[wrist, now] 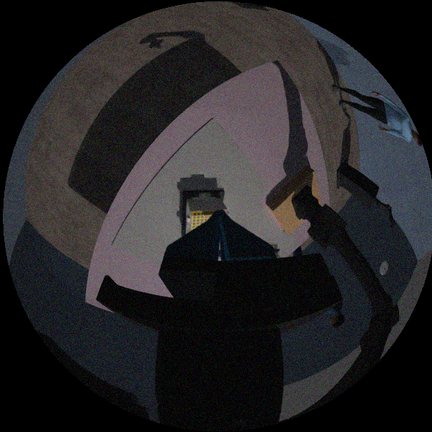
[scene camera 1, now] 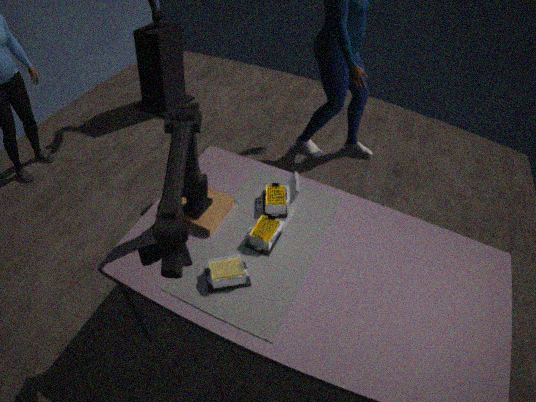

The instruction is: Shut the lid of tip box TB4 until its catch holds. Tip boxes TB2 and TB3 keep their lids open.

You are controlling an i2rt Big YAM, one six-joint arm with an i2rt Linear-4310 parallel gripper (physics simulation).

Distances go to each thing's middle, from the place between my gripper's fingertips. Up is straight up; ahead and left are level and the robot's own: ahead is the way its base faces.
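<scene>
There is the tip box TB4 (scene camera 1: 243,281), and measured from my hand it is 9 cm ahead, 14 cm to the left and 17 cm below.
</scene>
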